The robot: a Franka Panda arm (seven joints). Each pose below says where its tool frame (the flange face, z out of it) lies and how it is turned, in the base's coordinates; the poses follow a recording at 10 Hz.
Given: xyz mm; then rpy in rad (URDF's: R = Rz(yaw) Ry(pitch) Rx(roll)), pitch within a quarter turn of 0, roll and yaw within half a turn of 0.
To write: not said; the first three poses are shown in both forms.
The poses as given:
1: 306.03 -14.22 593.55 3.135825 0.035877 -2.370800
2: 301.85 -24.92 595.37 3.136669 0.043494 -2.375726
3: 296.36 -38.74 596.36 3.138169 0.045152 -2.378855
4: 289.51 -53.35 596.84 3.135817 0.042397 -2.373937
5: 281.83 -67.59 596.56 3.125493 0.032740 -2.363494
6: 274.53 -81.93 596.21 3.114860 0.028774 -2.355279
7: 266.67 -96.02 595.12 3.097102 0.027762 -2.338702
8: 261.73 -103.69 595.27 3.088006 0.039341 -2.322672
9: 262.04 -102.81 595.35 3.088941 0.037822 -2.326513
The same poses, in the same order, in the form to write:
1:
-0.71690 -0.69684 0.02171 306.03
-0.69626 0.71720 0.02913 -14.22
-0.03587 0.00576 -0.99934 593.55
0 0 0 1

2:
-0.72010 -0.69331 0.02793 301.85
-0.69251 0.72062 0.03369 -24.92
-0.04348 0.00492 -0.99904 595.37
0 0 0 1

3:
-0.72221 -0.69101 0.03027 296.36
-0.69020 0.72284 0.03366 -38.74
-0.04514 0.00342 -0.99897 596.36
0 0 0 1

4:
-0.71889 -0.69461 0.02649 289.51
-0.69383 0.71936 0.03359 -53.35
-0.04238 0.00577 -0.99908 596.84
0 0 0 1

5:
-0.71187 -0.70221 0.01201 281.83
-0.70155 0.71179 0.03444 -67.59
-0.03273 0.01609 -0.99933 596.56
0 0 0 1

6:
-0.70617 -0.70804 0.00140 274.53
-0.70746 0.70566 0.03924 -81.93
-0.02877 0.02672 -0.99923 596.21
0 0 0 1

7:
-0.69436 -0.71951 -0.01273 266.67
-0.71909 0.69305 0.05084 -96.02
-0.02776 0.04446 -0.99863 595.12
0 0 0 1

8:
-0.68248 -0.73080 -0.01230 261.73
-0.72984 0.68049 0.06527 -103.69
-0.03933 0.05352 -0.99779 595.27
0 0 0 1

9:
-0.68532 -0.72814 -0.01240 262.04
-0.72726 0.68341 0.06357 -102.81
-0.03781 0.05259 -0.99790 595.35
0 0 0 1

